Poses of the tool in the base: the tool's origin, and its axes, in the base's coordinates. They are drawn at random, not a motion.
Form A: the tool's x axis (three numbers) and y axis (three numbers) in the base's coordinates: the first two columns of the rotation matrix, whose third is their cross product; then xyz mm.
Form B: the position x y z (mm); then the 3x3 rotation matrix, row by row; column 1 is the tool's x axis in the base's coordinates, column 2 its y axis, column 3 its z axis. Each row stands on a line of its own. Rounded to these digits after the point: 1 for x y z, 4 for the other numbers.
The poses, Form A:
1: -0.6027 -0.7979 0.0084 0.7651 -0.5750 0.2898 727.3 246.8 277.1
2: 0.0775 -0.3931 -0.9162 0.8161 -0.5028 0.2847 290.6 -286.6 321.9
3: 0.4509 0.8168 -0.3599 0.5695 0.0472 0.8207 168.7 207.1 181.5
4: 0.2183 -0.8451 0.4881 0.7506 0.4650 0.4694 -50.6 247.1 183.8
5: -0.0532 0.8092 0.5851 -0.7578 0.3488 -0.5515 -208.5 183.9 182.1
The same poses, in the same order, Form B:
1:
727.3 246.8 277.1
-0.6027 0.7651 -0.2264
-0.7979 -0.5750 0.1811
0.0084 0.2898 0.9570

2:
290.6 -286.6 321.9
0.0775 0.8161 -0.5726
-0.3931 -0.5028 -0.7698
-0.9162 0.2847 0.2818

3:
168.7 207.1 181.5
0.4509 0.5695 0.6873
0.8168 0.0472 -0.5750
-0.3599 0.8207 -0.4439

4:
-50.6 247.1 183.8
0.2183 0.7506 -0.6237
-0.8451 0.4650 0.2639
0.4881 0.4694 0.7358

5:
-208.5 183.9 182.1
-0.0532 -0.7578 -0.6504
0.8092 0.3488 -0.4727
0.5851 -0.5515 0.5947

